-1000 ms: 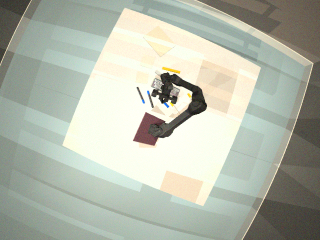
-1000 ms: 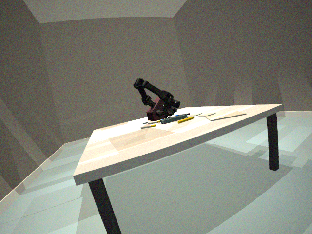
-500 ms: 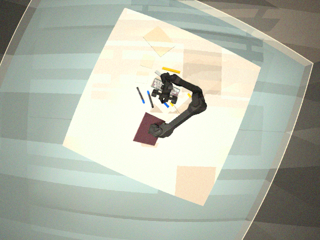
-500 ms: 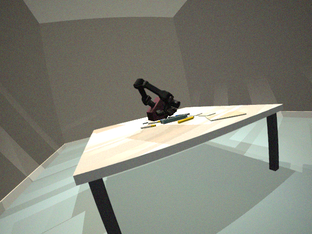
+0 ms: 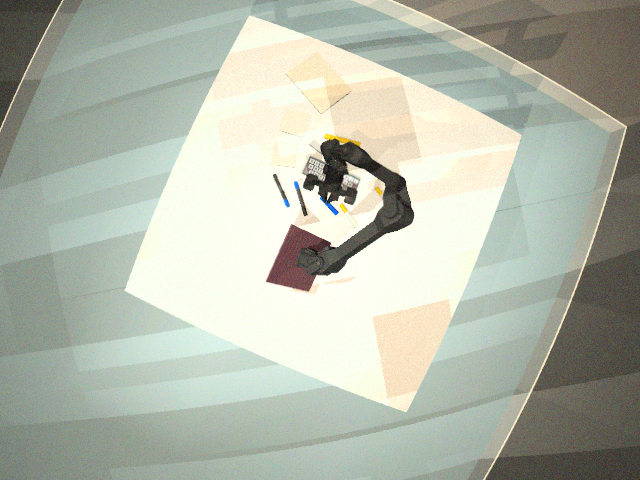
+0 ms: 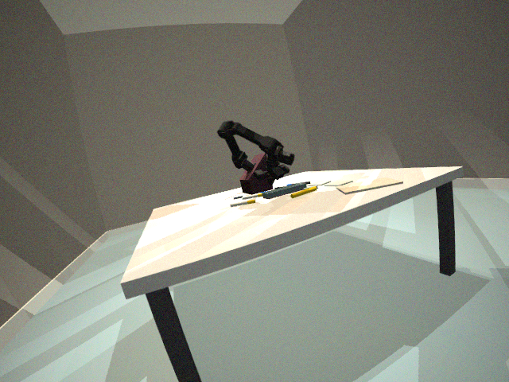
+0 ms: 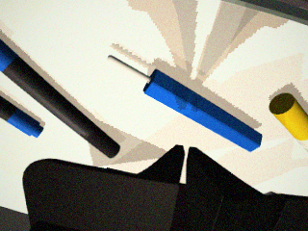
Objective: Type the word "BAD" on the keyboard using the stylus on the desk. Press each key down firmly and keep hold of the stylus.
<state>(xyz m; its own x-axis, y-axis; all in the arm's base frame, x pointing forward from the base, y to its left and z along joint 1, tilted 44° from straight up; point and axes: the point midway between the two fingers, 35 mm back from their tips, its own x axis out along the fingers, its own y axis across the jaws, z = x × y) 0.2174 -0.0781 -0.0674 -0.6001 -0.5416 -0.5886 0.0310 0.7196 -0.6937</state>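
Right now my gripper tip is 3 cm above the stylus, 2 cm short of it and 1 cm to the right of it. Also, from my gripper tip: yellow bar 26 cm ahead, 3 cm below, 1 cm to the left; then grey block 21 cm ahead, 10 cm to the left, 4 cm below.
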